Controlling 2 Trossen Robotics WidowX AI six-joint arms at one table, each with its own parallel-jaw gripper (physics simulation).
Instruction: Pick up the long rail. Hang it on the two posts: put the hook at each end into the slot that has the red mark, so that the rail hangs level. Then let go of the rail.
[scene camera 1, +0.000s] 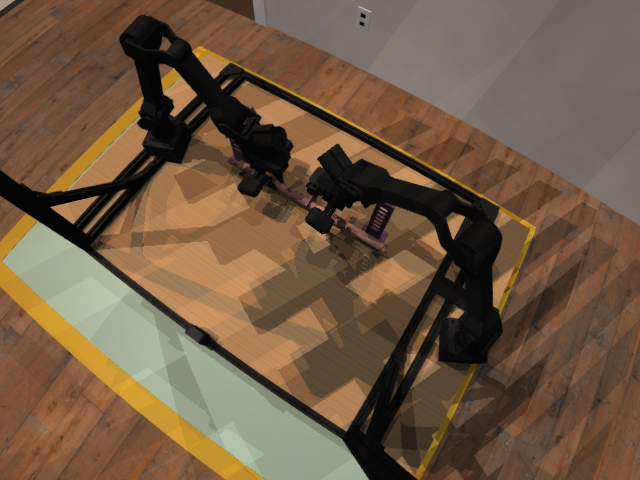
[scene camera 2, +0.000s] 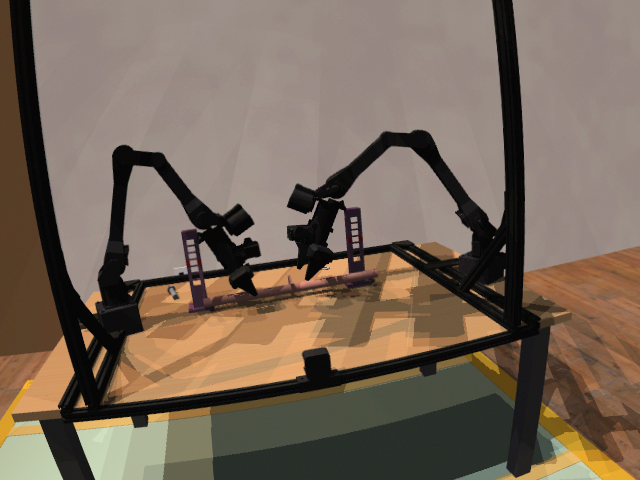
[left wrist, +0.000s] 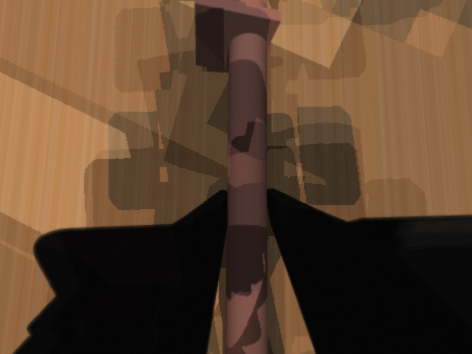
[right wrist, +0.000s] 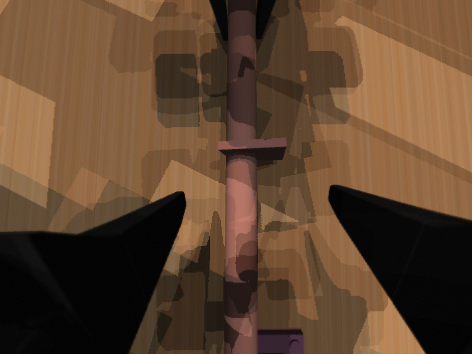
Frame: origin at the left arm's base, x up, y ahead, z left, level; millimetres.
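Seen in the pictures: left gripper, fingertip midpoint: (scene camera 1: 279, 186) (scene camera 2: 255, 293) (left wrist: 246, 196) (right wrist: 242, 38); right gripper, fingertip midpoint: (scene camera 1: 321, 202) (scene camera 2: 302, 274) (right wrist: 255, 195); left arm's base, origin of the base link: (scene camera 1: 163, 133) (scene camera 2: 115, 303); right arm's base, origin of the base link: (scene camera 1: 468, 339).
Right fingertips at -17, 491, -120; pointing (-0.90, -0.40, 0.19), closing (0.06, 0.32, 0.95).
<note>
Pixels of each thing's top centre, then the offset from my right fingertips to it, as dx, dy, dz. "*": a spot on its surface instead.
- long pink rail, middle of its top: (right wrist: 249, 142) (scene camera 2: 290, 277) (scene camera 1: 309, 198) -2, -33, +9
- left post, middle of its top: (scene camera 2: 188, 230) +159, -258, +121
- right post, middle of its top: (scene camera 1: 388, 199) (scene camera 2: 352, 208) +159, +153, -41
- small black box, surface spot: (scene camera 2: 316, 363) (scene camera 1: 193, 338) * -20, -232, -408
- small grey-white object, middle of its top: (scene camera 2: 172, 288) -32, -292, +274
The long pink rail (scene camera 1: 292, 194) (scene camera 2: 320, 283) (left wrist: 247, 170) (right wrist: 241, 200) lies low along the table, in front of the two purple posts. The left post (scene camera 2: 192, 263) and the right post (scene camera 1: 381, 219) (scene camera 2: 354, 242) stand upright, each with a ladder of slots and a red mark. My left gripper (scene camera 2: 253, 293) (left wrist: 246, 196) is shut on the rail, left of its middle plate (right wrist: 252, 146). My right gripper (scene camera 2: 308, 277) (right wrist: 255, 195) is open above the rail, right of that plate, its fingers on either side and apart from it. The end hooks cannot be made out.
A black frame bar (scene camera 1: 279, 379) (scene camera 2: 222, 400) runs along the table's front edge, with a small black box (scene camera 1: 199, 335) (scene camera 2: 316, 363) on it. A small grey-white object (scene camera 2: 173, 292) lies left of the left post. Black frame uprights stand at both sides.
</note>
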